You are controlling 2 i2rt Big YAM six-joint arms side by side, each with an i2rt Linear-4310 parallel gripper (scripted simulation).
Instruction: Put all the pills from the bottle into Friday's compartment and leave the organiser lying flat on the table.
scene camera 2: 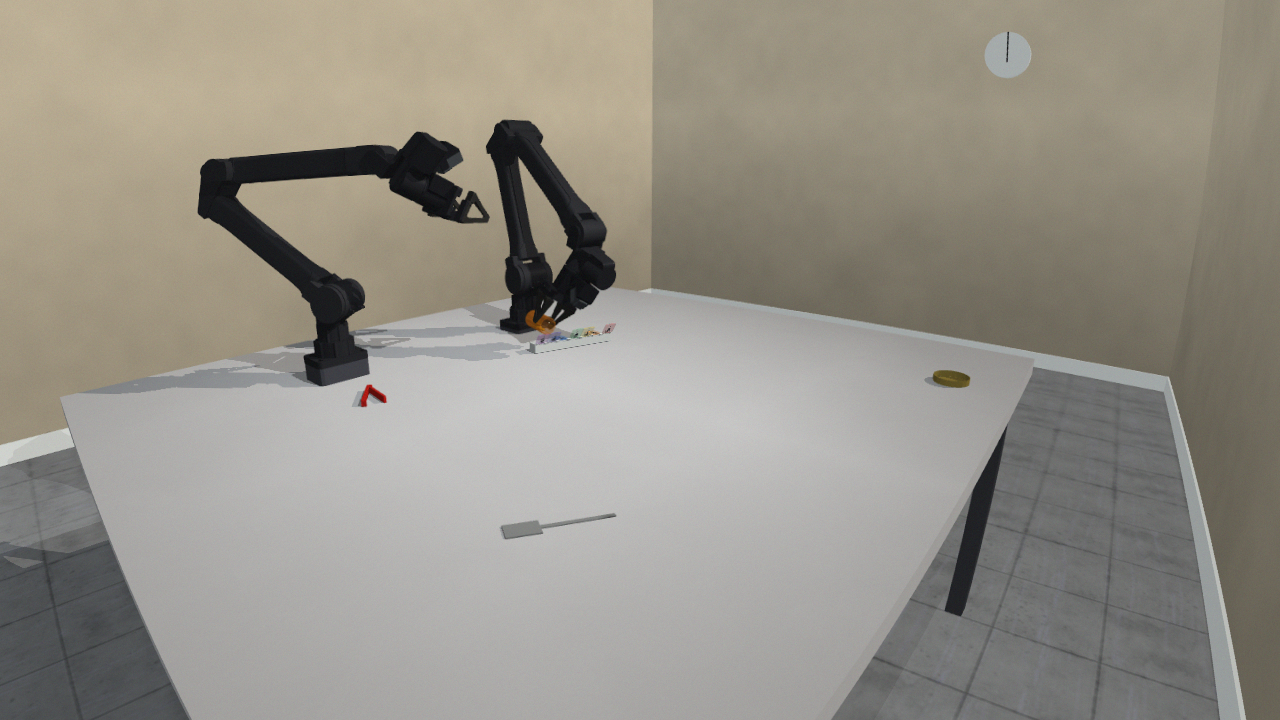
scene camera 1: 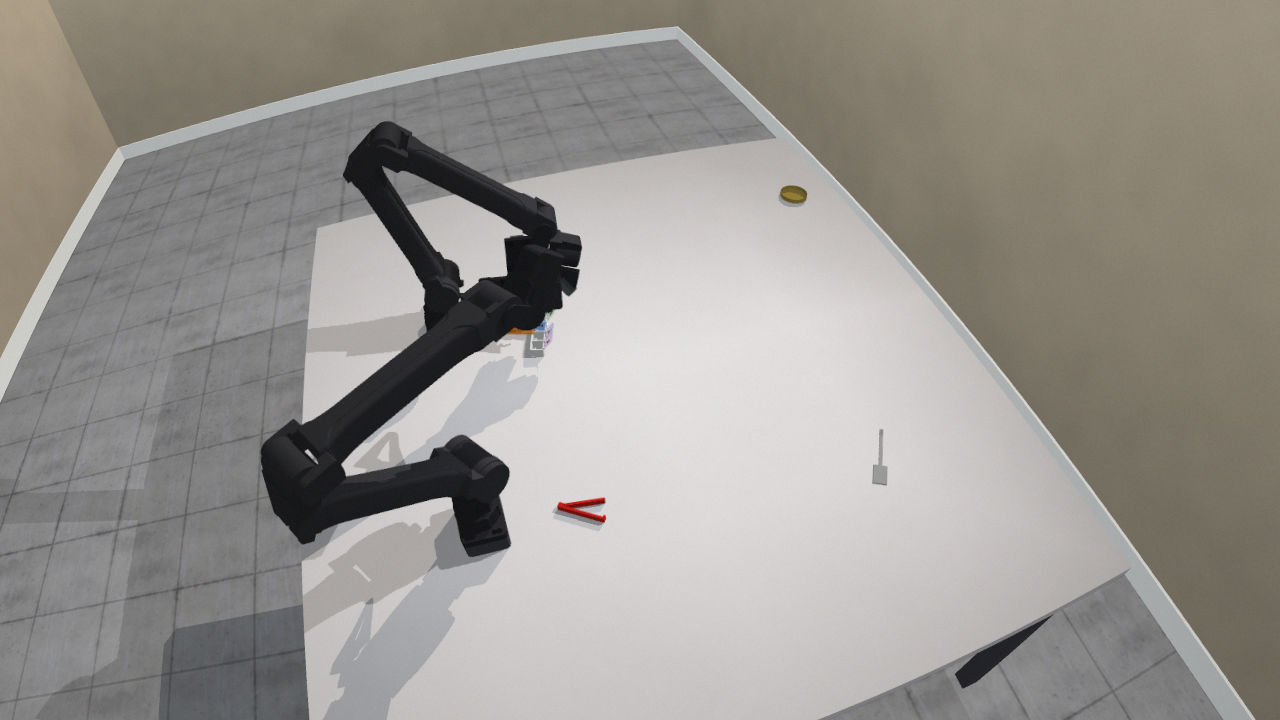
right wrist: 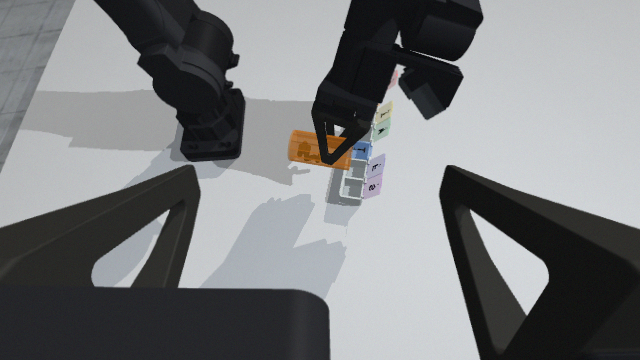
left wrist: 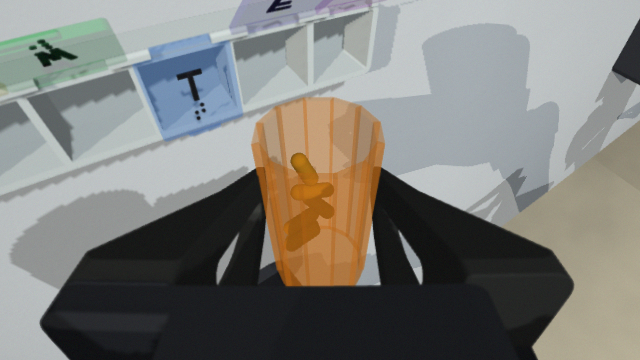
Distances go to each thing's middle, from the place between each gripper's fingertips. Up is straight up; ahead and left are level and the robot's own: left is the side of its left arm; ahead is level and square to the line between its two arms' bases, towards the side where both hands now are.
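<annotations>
The grey spatula (scene camera 2: 529,528) is 6 cm below my left hand (scene camera 2: 541,325), 57 cm to the right of it and 61 cm ahead of it. That same left hand is 1 cm to the right of the orange see-through bottle (left wrist: 319,223) and 3 cm past it. Going by its middle, the orange see-through bottle is nearer to my left hand than to my right hand.
My right hand (scene camera 2: 475,217) is 270 mm above the orange see-through bottle, 20 mm past it and 200 mm to the right of it. Counting from my right hand, I find the grey spatula 320 mm below, 380 mm to the right of the hand and 610 mm ahead of it. Going by its middle, the grey spatula is nearer to my right hand than to my left hand.
</annotations>
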